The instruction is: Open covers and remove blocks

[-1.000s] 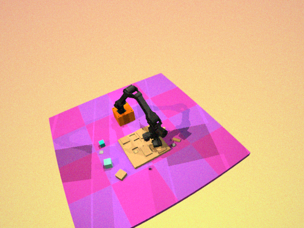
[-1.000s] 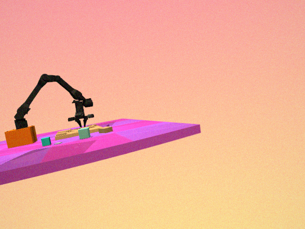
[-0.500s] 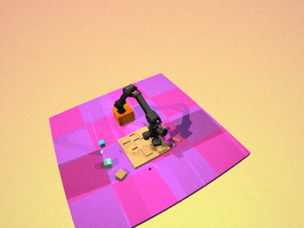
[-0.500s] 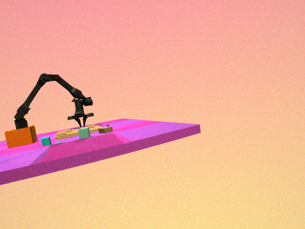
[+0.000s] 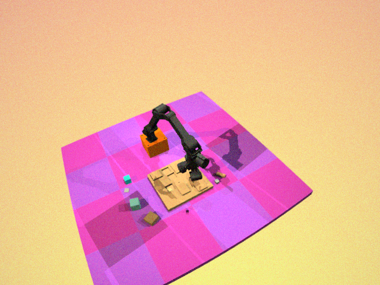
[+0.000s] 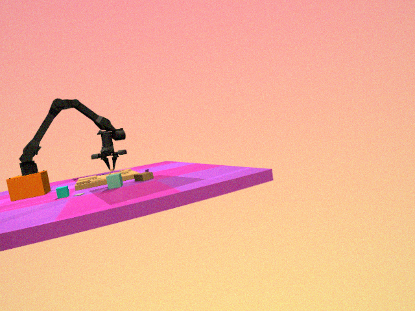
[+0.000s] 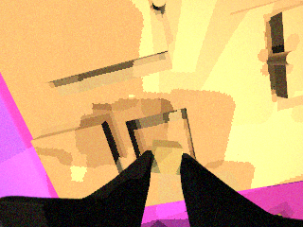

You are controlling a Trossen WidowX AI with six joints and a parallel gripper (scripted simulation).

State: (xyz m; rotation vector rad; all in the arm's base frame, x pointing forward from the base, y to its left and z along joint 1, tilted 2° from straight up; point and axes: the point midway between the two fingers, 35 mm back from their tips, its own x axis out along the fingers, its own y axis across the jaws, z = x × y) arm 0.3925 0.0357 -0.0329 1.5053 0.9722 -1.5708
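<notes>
The teal cube lies 27 cm behind my gripper tip, 32 cm to the right of it and 3 cm below it. From my gripper tip the other things lie so: tiny dark piece (14 cm ahead, 17 cm to the right, 3 cm below); then brown block (6 cm ahead, 35 cm to the right, 3 cm below).
</notes>
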